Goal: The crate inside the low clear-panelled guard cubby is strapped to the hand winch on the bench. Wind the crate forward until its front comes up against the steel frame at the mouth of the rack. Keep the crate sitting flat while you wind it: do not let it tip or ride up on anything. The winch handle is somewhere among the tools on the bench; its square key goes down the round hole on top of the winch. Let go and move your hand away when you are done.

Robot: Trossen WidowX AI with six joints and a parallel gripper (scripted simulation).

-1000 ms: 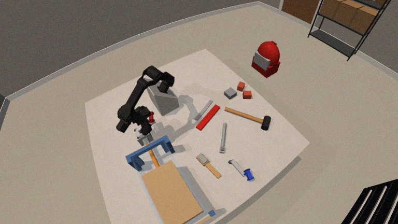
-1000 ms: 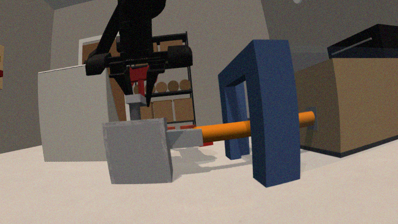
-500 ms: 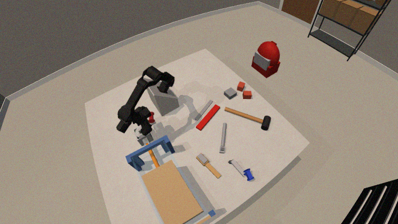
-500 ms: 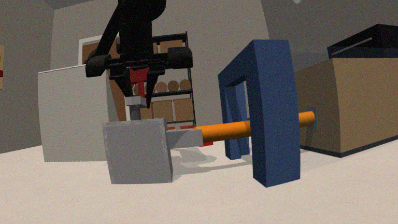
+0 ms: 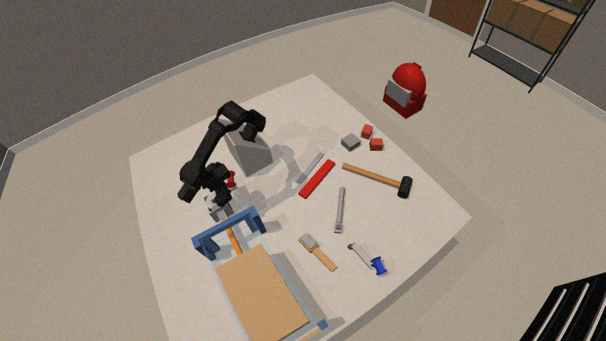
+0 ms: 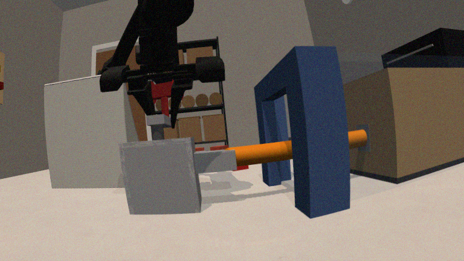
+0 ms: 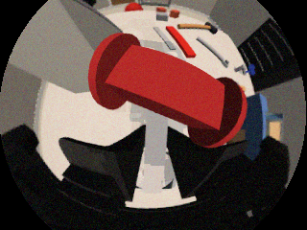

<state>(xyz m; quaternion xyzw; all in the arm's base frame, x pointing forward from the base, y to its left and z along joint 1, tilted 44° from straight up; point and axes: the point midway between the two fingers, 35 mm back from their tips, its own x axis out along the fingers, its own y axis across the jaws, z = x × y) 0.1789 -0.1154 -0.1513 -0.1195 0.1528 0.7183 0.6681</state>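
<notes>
My gripper tip is now 1 cm to the left of the red-knobbed crank and 2 cm below it. Round my gripper tip: grey winch (1 cm behind, 8 cm to the right, 7 cm below); red knob (2 cm to the left, 5 cm above); blue steel frame (16 cm ahead, 8 cm to the right).
</notes>
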